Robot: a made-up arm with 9 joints. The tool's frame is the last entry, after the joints.
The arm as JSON. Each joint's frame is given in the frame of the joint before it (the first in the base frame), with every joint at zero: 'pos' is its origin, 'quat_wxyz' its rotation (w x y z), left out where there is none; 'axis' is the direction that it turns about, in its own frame. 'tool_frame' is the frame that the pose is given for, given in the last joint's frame.
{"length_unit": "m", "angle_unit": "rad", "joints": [
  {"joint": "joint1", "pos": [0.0, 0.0, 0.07], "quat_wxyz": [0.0, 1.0, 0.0, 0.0], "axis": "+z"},
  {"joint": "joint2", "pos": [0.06, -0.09, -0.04], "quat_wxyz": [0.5, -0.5, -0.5, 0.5], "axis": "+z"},
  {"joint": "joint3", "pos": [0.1, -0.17, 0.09], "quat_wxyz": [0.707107, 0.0, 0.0, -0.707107], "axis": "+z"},
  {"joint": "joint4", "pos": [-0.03, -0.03, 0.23], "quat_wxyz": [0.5, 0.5, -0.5, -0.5], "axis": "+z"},
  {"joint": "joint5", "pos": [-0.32, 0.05, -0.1], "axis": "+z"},
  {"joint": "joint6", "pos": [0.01, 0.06, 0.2], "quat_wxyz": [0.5, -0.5, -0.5, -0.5], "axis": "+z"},
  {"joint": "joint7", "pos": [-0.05, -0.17, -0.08], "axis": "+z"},
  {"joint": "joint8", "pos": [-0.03, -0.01, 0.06], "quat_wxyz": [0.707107, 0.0, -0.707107, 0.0], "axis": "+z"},
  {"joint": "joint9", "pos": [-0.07, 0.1, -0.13], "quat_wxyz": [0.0, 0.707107, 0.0, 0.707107], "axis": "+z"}
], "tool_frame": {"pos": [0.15, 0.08, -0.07], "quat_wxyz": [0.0, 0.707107, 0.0, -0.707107]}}
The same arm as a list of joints. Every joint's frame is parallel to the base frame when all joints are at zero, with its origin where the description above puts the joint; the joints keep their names.
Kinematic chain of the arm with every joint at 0, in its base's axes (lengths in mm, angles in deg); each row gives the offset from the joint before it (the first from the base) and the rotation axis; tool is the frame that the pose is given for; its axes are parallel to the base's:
joint1: xyz 0.0 0.0 70.0 axis -z
joint2: xyz 60.0 90.0 40.0 axis -x
joint3: xyz -90.0 -100.0 -170.0 axis -x
joint4: xyz -230.0 30.0 30.0 axis +z
joint5: xyz -50.0 -320.0 -100.0 axis +z
joint6: xyz -60.0 10.0 200.0 axis -x
joint7: xyz 80.0 -170.0 -50.0 axis -x
joint8: xyz -60.0 -10.0 -30.0 axis -z
joint9: xyz 70.0 100.0 130.0 axis -x
tool: xyz 70.0 -80.0 -150.0

